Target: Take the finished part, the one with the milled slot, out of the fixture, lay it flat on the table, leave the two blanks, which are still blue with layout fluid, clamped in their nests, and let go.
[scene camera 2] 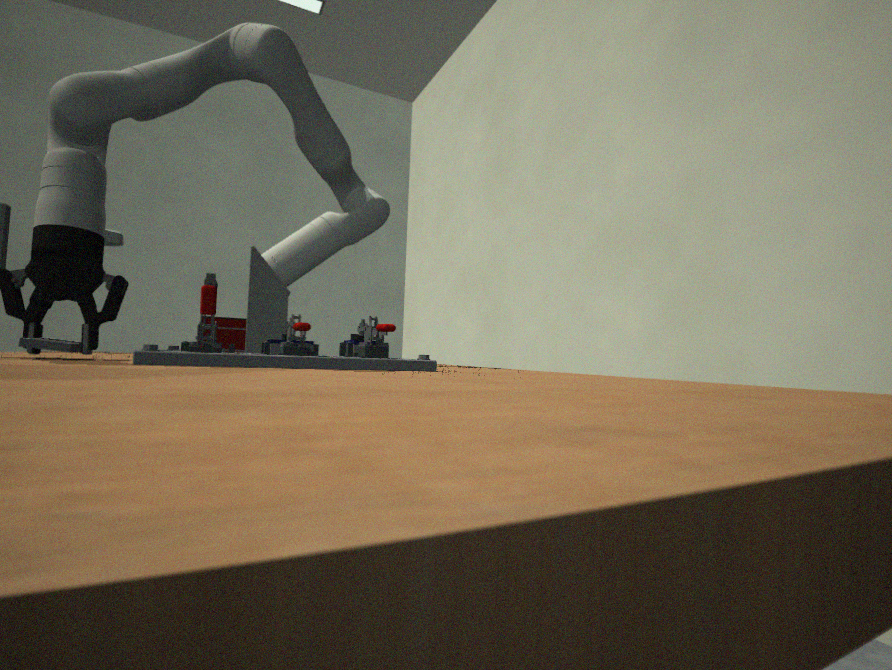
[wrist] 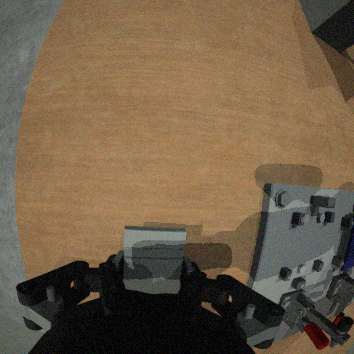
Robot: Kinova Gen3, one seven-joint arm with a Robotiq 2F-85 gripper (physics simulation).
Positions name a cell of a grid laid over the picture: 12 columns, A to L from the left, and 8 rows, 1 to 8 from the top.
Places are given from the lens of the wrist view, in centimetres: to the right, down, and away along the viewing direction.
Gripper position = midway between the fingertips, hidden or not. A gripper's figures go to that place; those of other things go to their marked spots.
my gripper (wrist: F6): -2, 8, 16
finished part (wrist: F6): -2, 7, 14
